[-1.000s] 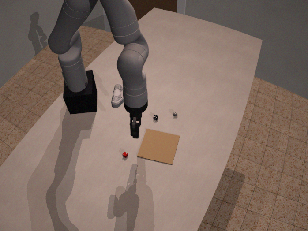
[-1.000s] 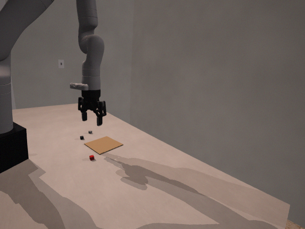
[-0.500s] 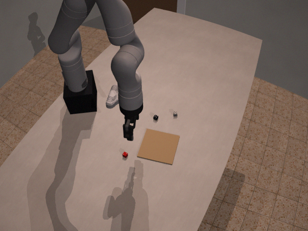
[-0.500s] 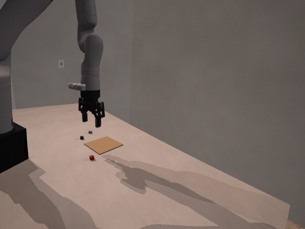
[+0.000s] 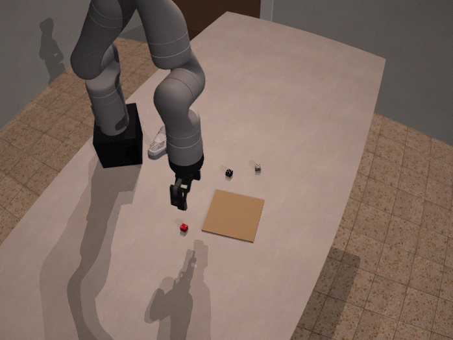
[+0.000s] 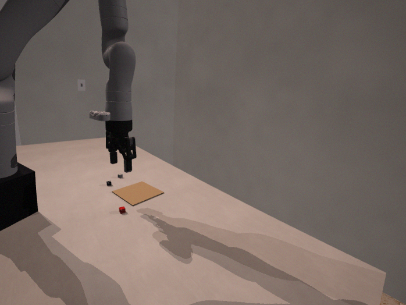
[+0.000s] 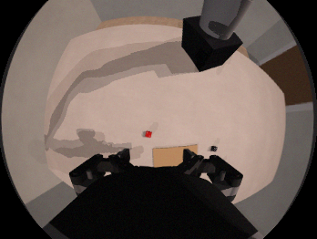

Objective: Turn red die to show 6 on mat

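Right now the red die is 14 cm below my hand, 2 cm to the right of it and 1 cm behind it. From my hand the other things lie so: black die 20 cm to the left, 14 cm below, 2 cm ahead; then grey die 25 cm to the left, 14 cm below, 8 cm ahead; then tan mat 14 cm below, 9 cm ahead, 7 cm to the left.
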